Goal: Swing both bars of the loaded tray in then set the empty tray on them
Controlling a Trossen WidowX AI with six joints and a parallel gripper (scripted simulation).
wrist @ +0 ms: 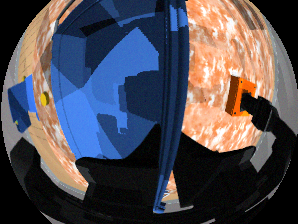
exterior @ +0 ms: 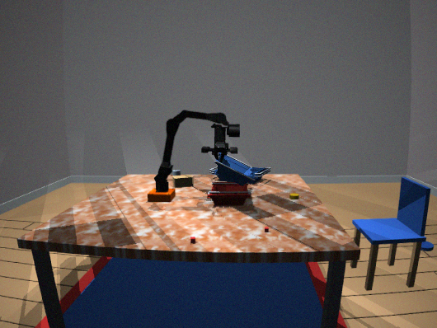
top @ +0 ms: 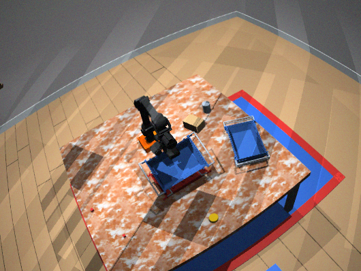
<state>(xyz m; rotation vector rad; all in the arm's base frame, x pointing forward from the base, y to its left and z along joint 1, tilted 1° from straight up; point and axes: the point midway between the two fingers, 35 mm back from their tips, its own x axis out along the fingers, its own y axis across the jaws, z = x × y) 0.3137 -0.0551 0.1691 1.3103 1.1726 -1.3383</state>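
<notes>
My gripper tip is now 8 cm short of the blue tray, 1 cm to the left of it and 1 cm above it. The rest, counted from my gripper tip: tan box (34 cm to the left, 20 cm behind, 15 cm below); grey cylinder (50 cm to the left, 25 cm behind, 14 cm below); yellow disc (40 cm ahead, 17 cm below, 6 cm to the right).
</notes>
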